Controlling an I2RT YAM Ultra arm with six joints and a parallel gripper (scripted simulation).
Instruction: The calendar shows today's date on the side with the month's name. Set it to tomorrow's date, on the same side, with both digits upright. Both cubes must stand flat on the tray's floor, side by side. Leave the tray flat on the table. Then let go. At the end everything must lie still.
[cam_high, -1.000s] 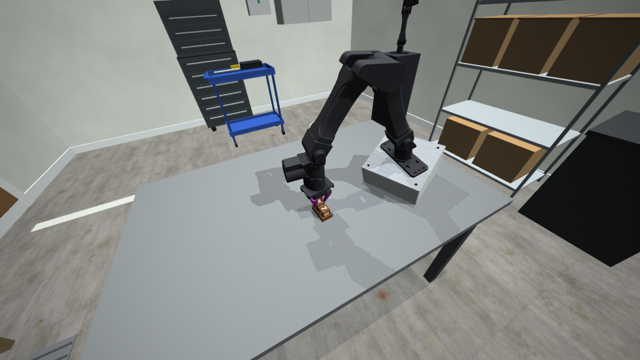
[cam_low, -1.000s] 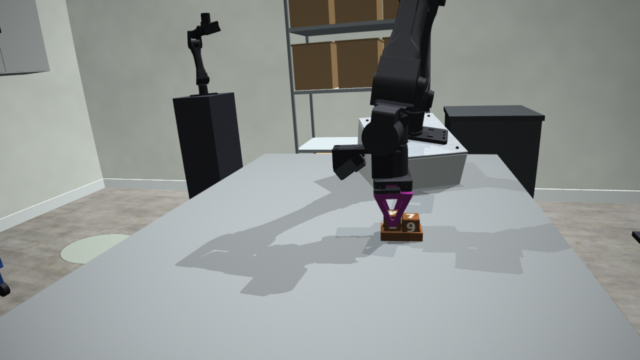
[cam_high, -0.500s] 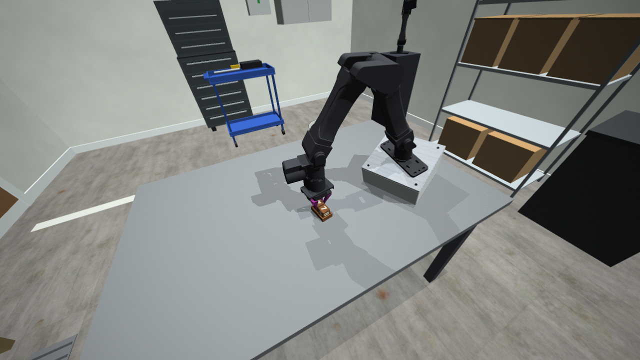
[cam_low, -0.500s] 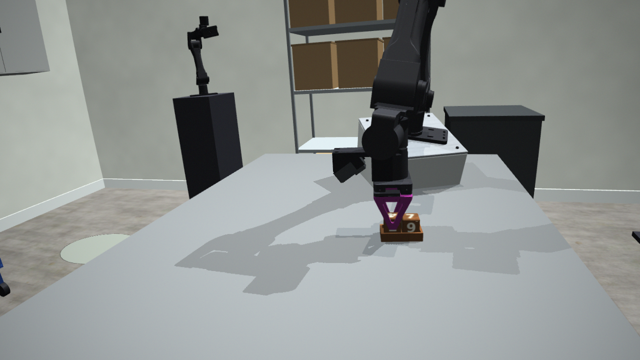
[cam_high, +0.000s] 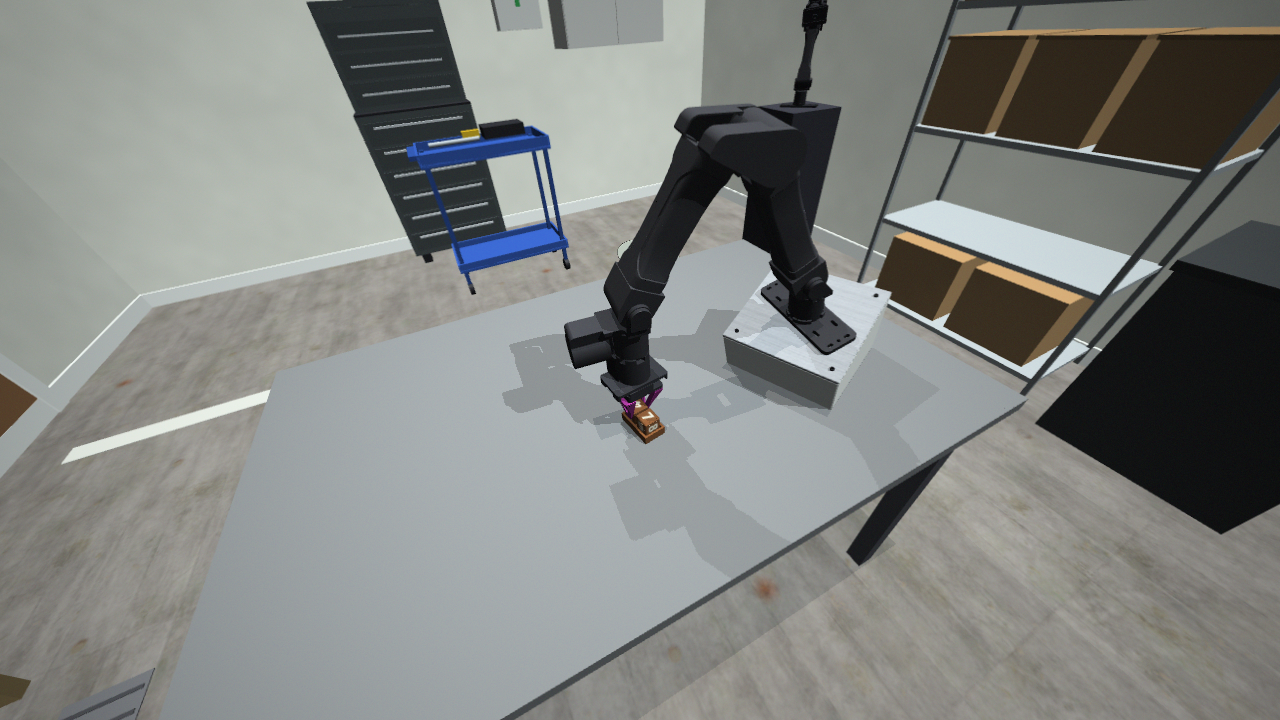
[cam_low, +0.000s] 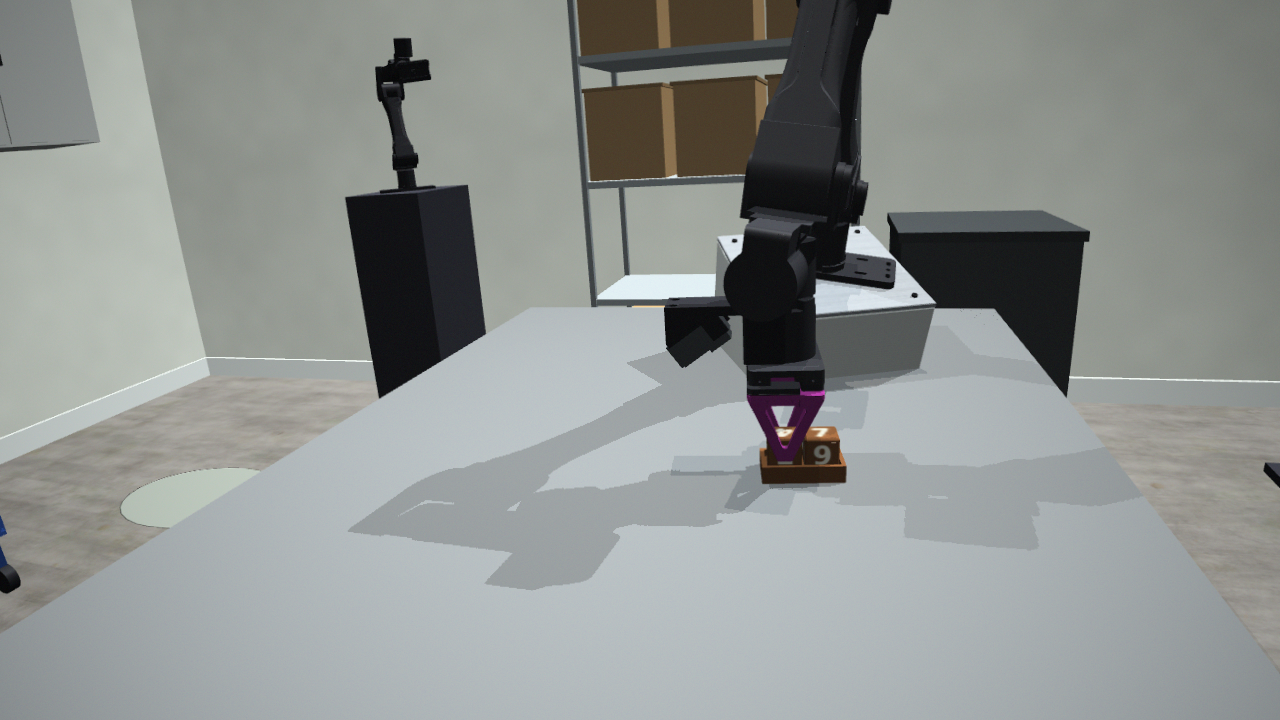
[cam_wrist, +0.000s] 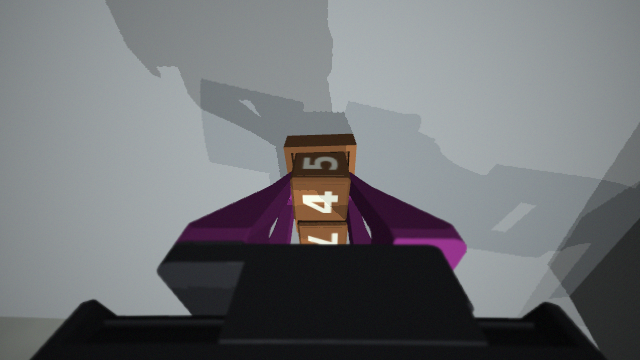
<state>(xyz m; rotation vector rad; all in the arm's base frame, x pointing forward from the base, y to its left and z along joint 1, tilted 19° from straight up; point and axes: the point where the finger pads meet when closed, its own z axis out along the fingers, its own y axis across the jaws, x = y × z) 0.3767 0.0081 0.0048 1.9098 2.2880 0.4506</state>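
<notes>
Right now my hand is 2 cm to the right of the brown wooden tray, 2 cm above it and 1 cm past it.
</notes>
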